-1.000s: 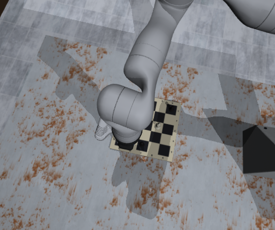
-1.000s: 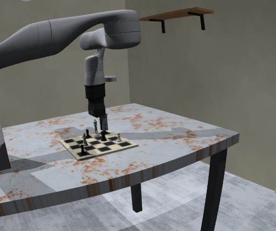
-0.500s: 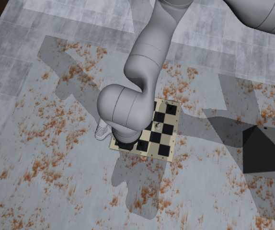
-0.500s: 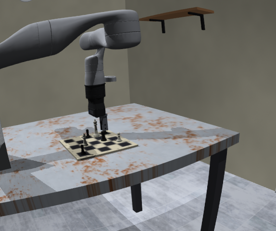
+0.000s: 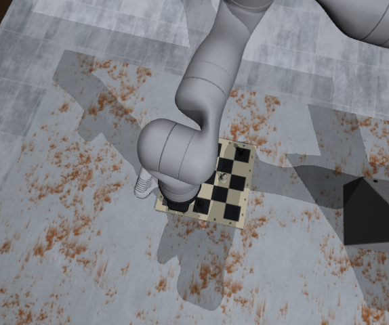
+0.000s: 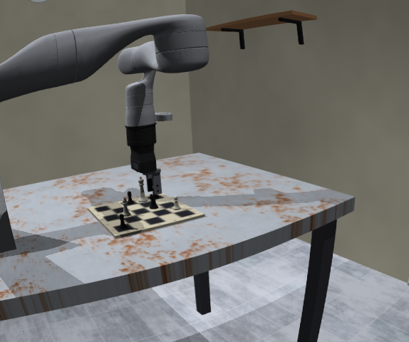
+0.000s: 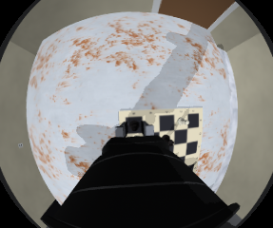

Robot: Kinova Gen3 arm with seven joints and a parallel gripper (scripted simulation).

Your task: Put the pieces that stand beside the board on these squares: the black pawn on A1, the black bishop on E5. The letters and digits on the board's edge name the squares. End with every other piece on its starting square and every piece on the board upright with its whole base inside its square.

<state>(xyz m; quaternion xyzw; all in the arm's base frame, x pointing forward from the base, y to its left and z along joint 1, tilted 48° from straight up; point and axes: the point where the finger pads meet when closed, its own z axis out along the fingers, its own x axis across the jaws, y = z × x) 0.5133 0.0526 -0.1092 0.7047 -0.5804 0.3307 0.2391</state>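
The black bishop is 10 mm below my hand. Round my hand: white pawn: 110 mm to the right, 20 mm below, 10 mm ahead; chessboard: 80 mm to the right, 70 mm behind, 30 mm below; white bishop: 110 mm behind, 90 mm to the right, 10 mm below.
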